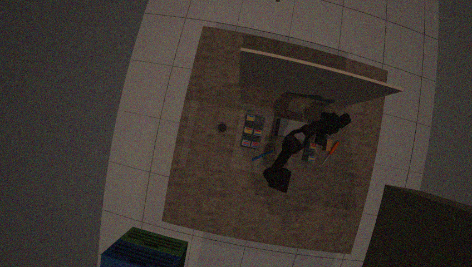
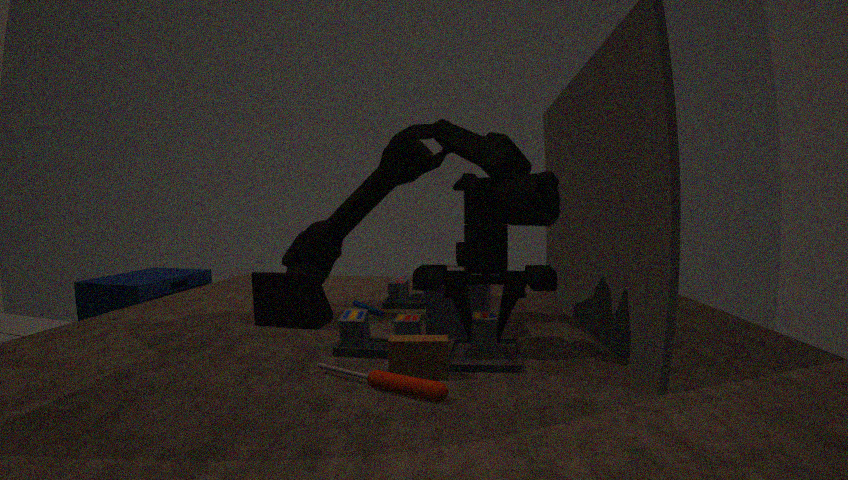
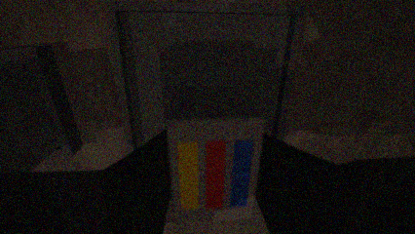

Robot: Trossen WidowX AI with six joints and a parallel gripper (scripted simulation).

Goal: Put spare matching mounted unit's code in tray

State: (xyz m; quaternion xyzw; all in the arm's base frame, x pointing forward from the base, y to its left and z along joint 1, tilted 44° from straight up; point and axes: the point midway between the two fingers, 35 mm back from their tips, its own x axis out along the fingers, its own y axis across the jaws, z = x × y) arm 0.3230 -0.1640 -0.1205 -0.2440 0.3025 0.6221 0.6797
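Now: gripper tip 2 cm above the dark flat tray. From my gripper tip the other things lie so: tan block 8 cm to the right, 8 cm behind; mounted unit 19 cm to the left, 3 cm behind, 3 cm above; wall panel 20 cm ahead, 20 cm above, 17 cm to the left.
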